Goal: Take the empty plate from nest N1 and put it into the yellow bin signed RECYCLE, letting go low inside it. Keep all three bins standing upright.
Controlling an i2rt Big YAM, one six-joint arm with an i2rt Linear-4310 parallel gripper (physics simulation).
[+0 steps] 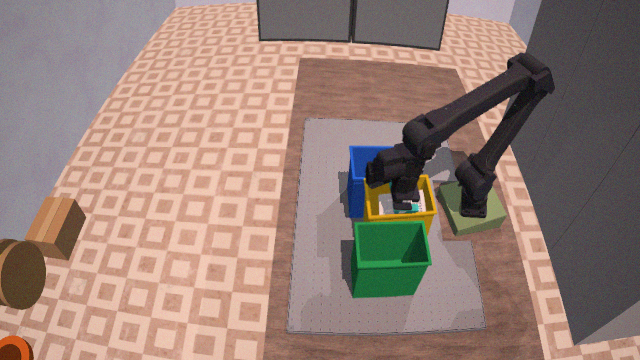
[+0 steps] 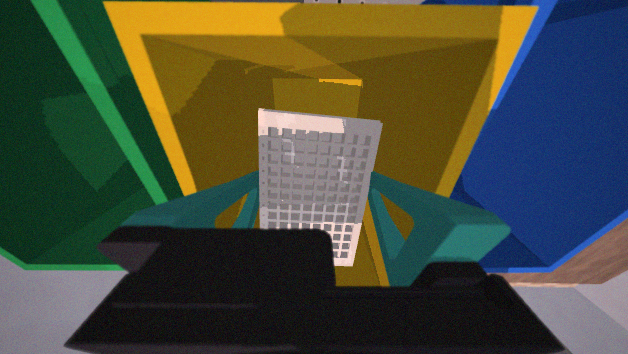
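Pixels of known places: gripper, fingertip midpoint: [image 1: 396,207] [image 2: 314,177]; arm's base, link origin: [image 1: 473,202].
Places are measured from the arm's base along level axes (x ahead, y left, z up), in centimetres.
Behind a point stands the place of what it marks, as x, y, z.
Note:
The white plate [image 1: 386,203] @(29.1, 16.1, 10.3) [image 2: 312,160] @(27.6, 17.0, 9.8), with a grid of square wells, is inside the yellow bin [image 1: 395,217] @(26.3, 23.4, 14.3) [image 2: 200,20] @(33.3, 22.3, 14.3). My gripper [image 1: 405,206] @(26.3, 16.5, 10.0) [image 2: 314,177] @(26.3, 16.5, 10.0) reaches down into this bin. Its teal fingers touch both long edges of the plate, so it is shut on the plate, with the fingers wide apart. The fingers also come close to the bin's side walls; contact there cannot be told. The yellow bin looks upright, but its base is hidden behind the green bin. No RECYCLE sign can be read. Nest N1 cannot be made out.
The green bin [image 1: 391,280] @(23.8, 37.0, 6.1) [image 2: 75,65] @(30.8, 26.5, 14.3) stands upright on one side of the yellow bin, and the blue bin [image 1: 356,197] @(37.7, 12.5, 6.0) [image 2: 540,150] @(33.3, -0.9, 9.0) on the other, both very near it. They stand on a grey mat [image 1: 320,150] @(54.4, -13.3, -3.7). The arm's base is on a green block [image 1: 450,200] @(7.9, -0.1, -1.4).

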